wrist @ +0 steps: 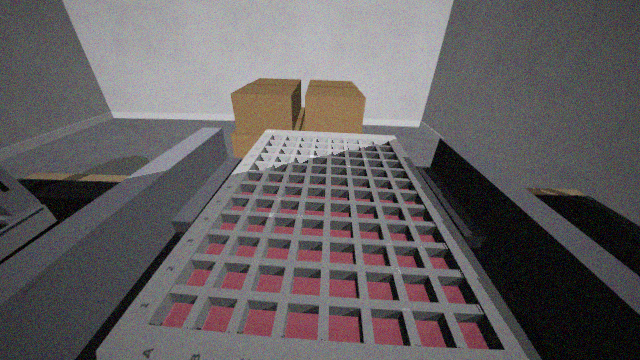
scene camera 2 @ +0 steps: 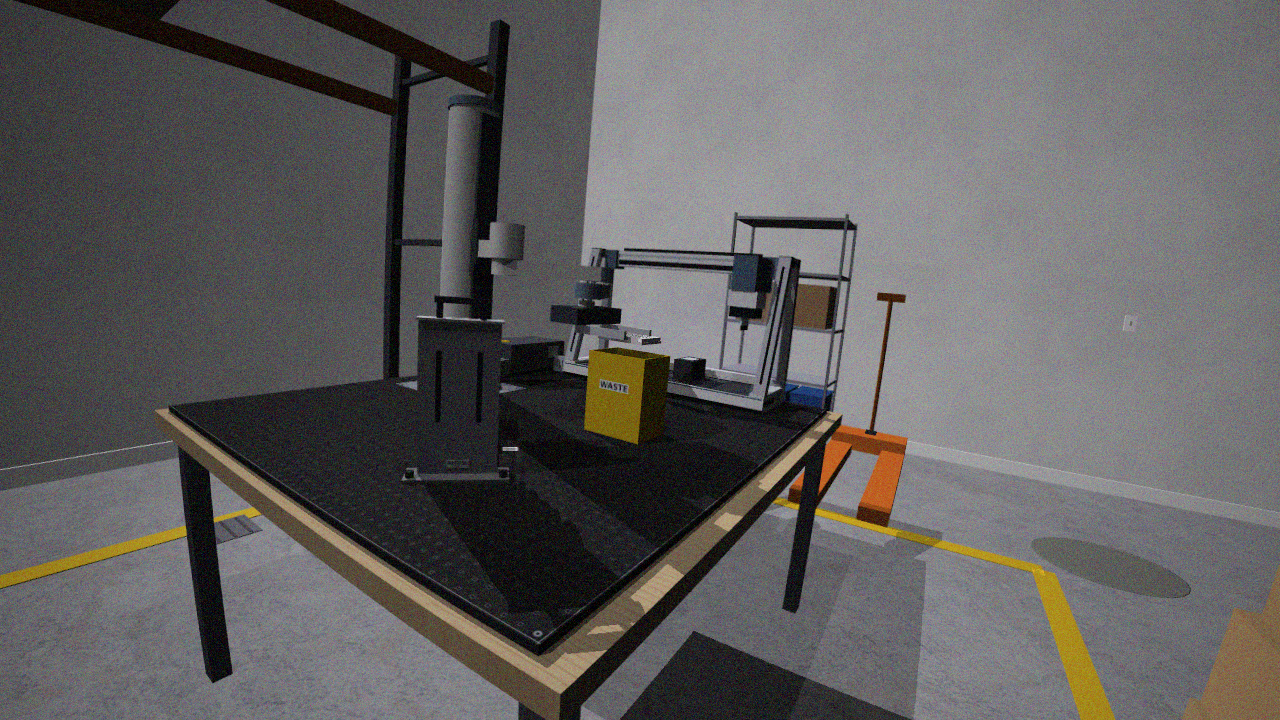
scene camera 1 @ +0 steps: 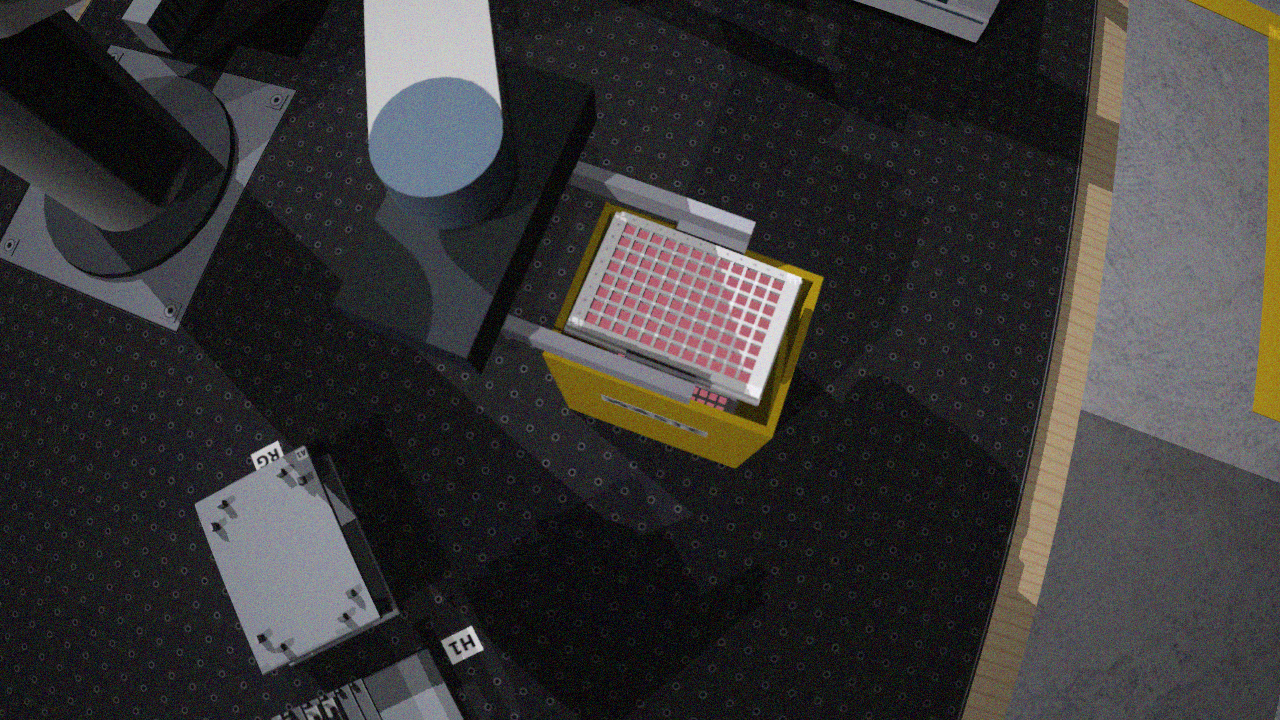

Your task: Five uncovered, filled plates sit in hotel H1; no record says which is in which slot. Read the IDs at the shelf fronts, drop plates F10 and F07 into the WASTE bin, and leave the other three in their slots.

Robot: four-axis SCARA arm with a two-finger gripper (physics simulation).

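Frame: origin at the arm's base, x back, y left, z down, level; centimetres.
Where they show: gripper, between the fingertips: (wrist: 329,152) (scene camera 2: 638,334) (scene camera 1: 723,312); arm's base, origin of its link: (scene camera 1: 143,178).
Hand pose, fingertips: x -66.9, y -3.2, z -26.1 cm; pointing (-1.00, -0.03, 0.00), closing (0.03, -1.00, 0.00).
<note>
Things, the pixels of their top centre, and the offset from my fingertips.
- white plate, centre of its top: (wrist: 328,186) (scene camera 1: 686,300) (scene camera 2: 630,335) dx +2.4, dy +0.1, dz +0.4 cm
- yellow WASTE bin, centre of its top: (scene camera 1: 686,314) (scene camera 2: 630,353) dx +2.2, dy +0.6, dz +4.8 cm
- pink-filled plate, centre of its top: (scene camera 1: 672,375) dx +2.4, dy +0.3, dz +22.8 cm
My gripper (scene camera 1: 687,301) (wrist: 329,152) is shut on a white plate (scene camera 1: 662,291) (scene camera 2: 650,340) (wrist: 305,230) with pink-filled wells, holding it by its two long sides. The plate looks level and is over the opening of the yellow WASTE bin (scene camera 1: 581,380) (scene camera 2: 612,411), above its rim in scene camera 2. Part of another pink-filled plate (scene camera 1: 711,397) shows inside the bin, below the held plate. Hotel H1 (scene camera 2: 458,394) is a dark grey tower; part of its top (scene camera 1: 420,689) shows at the bottom of scene camera 1. Its slots and the plate IDs cannot be read here.
The RG stand (scene camera 1: 284,564), a light plate-shaped nest with small pegs, is between bin and H1 on the left. The arm's column (scene camera 2: 462,197) rises behind H1. A gantry machine (scene camera 2: 781,331) stands behind the bin. The table's wooden edge (scene camera 1: 1056,385) is to the right.
</note>
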